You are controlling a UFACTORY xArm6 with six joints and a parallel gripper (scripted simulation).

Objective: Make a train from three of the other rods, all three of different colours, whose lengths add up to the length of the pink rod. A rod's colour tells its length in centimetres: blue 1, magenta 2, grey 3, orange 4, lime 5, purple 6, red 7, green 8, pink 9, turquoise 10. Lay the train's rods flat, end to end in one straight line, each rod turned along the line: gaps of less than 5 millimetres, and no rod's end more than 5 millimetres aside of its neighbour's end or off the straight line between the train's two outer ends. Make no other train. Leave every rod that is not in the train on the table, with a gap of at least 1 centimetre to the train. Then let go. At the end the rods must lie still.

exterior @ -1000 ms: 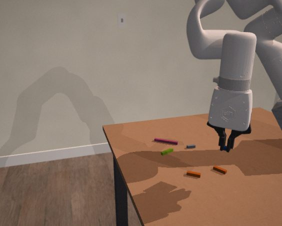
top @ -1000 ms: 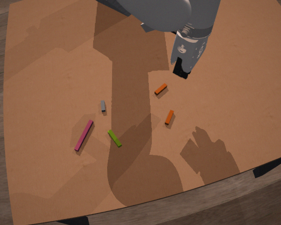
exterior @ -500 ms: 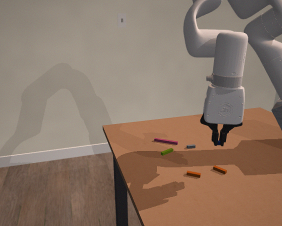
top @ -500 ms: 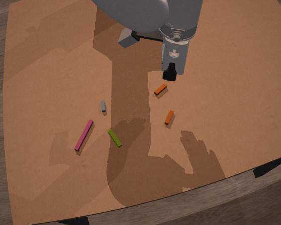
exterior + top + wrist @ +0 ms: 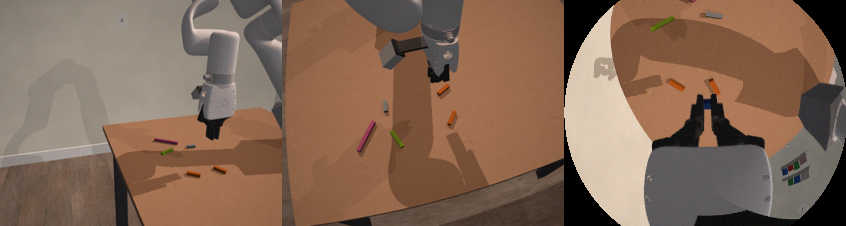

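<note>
Now: the grey rod 20 mm behind my hand, 130 mm to the right of it and 120 mm below it. From my hand the other things lie so: lime rod: 80 mm ahead, 130 mm to the right, 120 mm below; then pink rod: 40 mm ahead, 200 mm to the right, 120 mm below; then blue rod: 20 mm below.
</note>
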